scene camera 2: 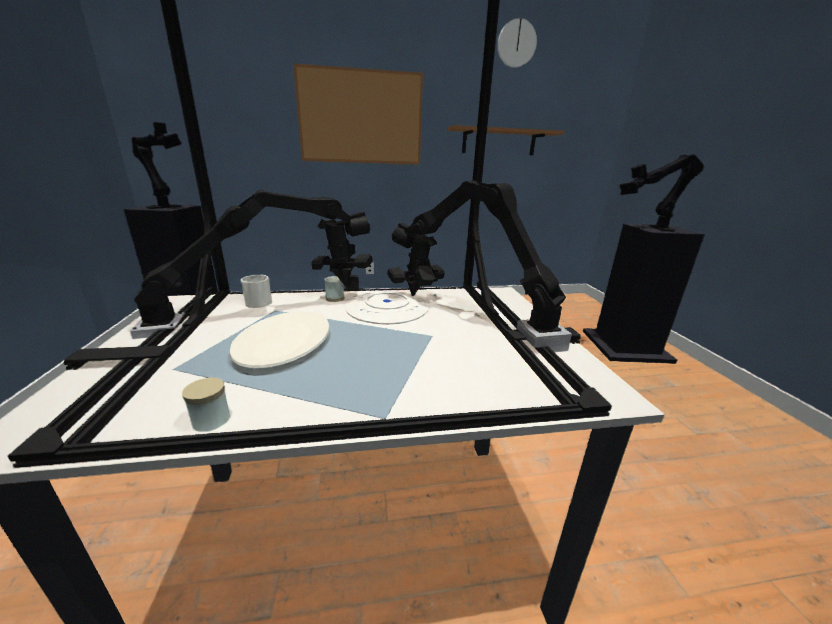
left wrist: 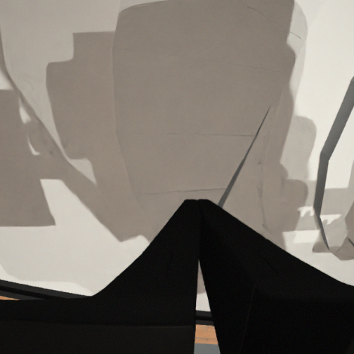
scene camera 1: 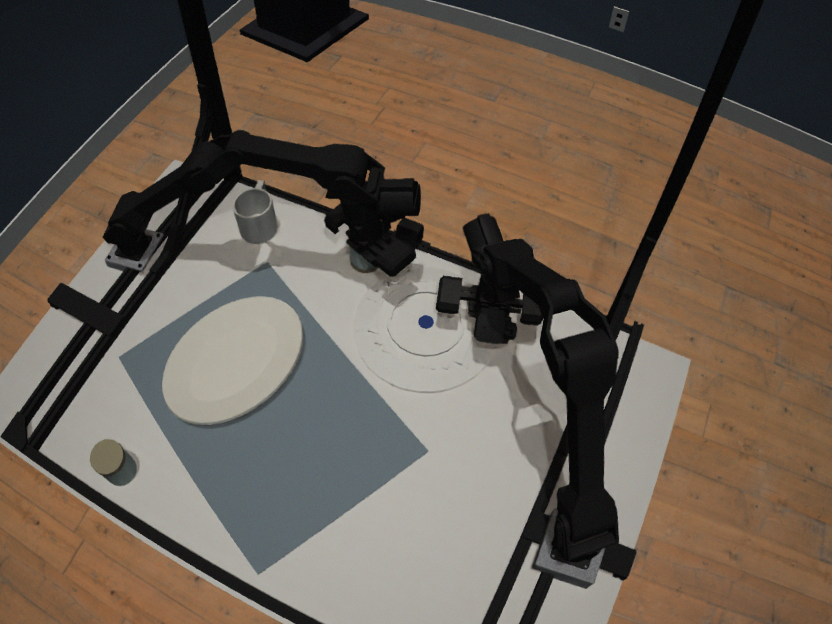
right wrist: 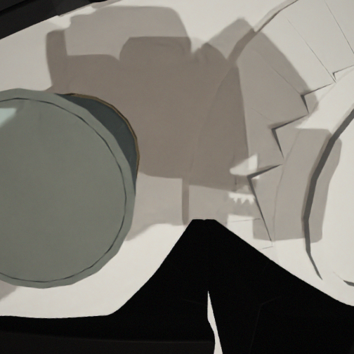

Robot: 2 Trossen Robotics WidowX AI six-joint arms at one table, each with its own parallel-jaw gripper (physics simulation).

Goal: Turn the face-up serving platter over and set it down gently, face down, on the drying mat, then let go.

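Where they show: left gripper, fingertip midpoint: (scene camera 2: 412,294); right gripper, fingertip midpoint: (scene camera 2: 347,286) (scene camera 1: 376,265); left arm's base, link origin: (scene camera 2: 543,326) (scene camera 1: 574,545); right arm's base, link origin: (scene camera 2: 158,320) (scene camera 1: 133,246).
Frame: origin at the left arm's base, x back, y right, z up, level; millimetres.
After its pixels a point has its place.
Observation:
The round white platter (scene camera 1: 408,366) @(x -367, y 215, z -31 mm) (scene camera 2: 366,310) @(x -444, y 248, z -31 mm) (left wrist: 200,100) (right wrist: 300,55) lies flat on the table at the back, with a raised ring and a blue dot at its centre. A cream oval platter (scene camera 1: 233,359) @(x -667, y 106, z -37 mm) (scene camera 2: 280,339) @(x -674, y 106, z -37 mm) lies on the blue-grey mat (scene camera 1: 302,450) @(x -476, y 3, z -49 mm) (scene camera 2: 349,369) @(x -508, y -46, z -49 mm); which side is up is unclear. My left gripper (scene camera 2: 413,290) @(x -275, y 368, z -34 mm) (left wrist: 195,210) is shut and empty, above the right part of the round platter. My right gripper (right wrist: 202,230) is shut and empty, near that platter's back-left edge, its tips unclear in the scene views. Neither gripper holds a platter.
A small jar (scene camera 1: 362,260) @(x -529, y 381, z -11 mm) (scene camera 2: 334,288) @(x -536, y 380, z -3 mm) (right wrist: 55,190) stands beside my right gripper. A grey mug (scene camera 1: 255,214) @(x -801, y 426, z -41 mm) (scene camera 2: 256,291) @(x -771, y 359, z 5 mm) stands at the back left. A lidded jar (scene camera 1: 108,456) @(x -756, y -169, z 20 mm) (scene camera 2: 207,405) @(x -749, y -198, z 2 mm) stands at the front left. Black rails edge the table.

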